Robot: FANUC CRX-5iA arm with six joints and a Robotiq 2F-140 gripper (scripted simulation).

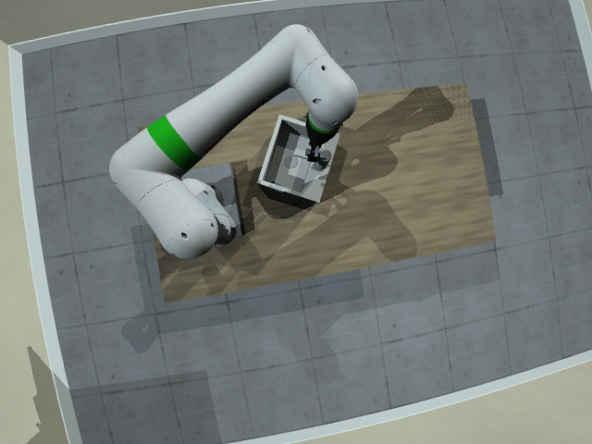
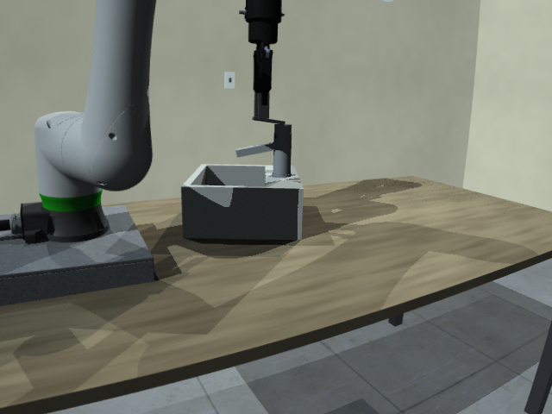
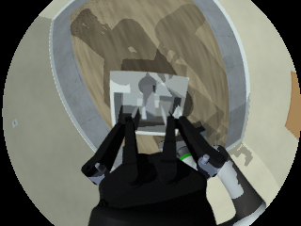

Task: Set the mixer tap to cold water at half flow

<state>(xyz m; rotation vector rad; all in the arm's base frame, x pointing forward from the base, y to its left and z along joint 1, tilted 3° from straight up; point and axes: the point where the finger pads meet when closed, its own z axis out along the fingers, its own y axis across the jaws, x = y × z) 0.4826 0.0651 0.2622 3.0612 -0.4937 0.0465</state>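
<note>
Right now the lever is 20 mm ahead of my hand, 10 mm to the right of it and 40 mm below it. The rest, counted from my hand: basin (50 mm behind, 40 mm to the left, 280 mm below).
</note>
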